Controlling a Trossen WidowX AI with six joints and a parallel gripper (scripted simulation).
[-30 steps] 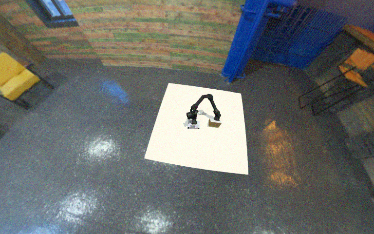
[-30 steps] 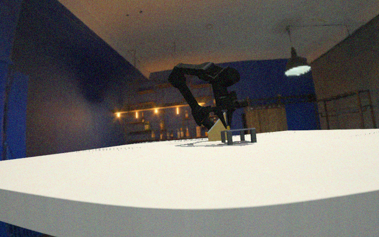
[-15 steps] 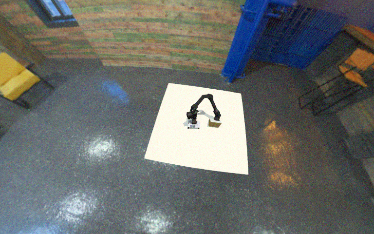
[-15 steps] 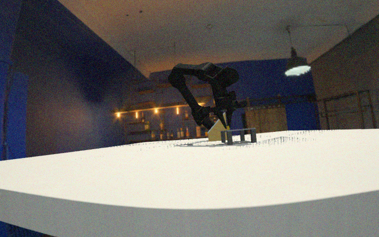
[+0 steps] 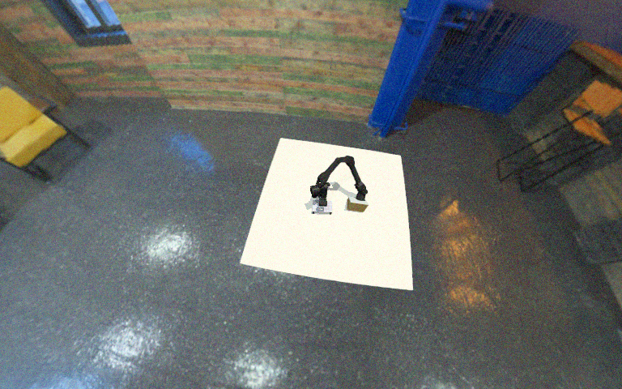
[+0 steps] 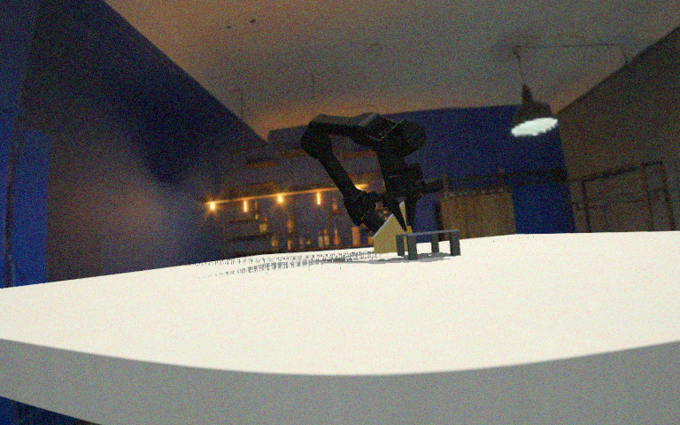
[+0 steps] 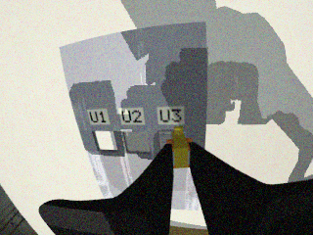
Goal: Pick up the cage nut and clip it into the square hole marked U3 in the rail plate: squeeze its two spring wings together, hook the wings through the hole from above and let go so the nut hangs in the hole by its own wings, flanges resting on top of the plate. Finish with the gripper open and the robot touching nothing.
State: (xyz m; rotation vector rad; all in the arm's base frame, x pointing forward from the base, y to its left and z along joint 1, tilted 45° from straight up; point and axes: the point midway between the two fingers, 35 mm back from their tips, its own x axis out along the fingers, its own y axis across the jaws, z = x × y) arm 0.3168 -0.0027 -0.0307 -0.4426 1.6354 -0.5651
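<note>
My gripper tip is now 1 cm above the yellow cage nut.
</note>
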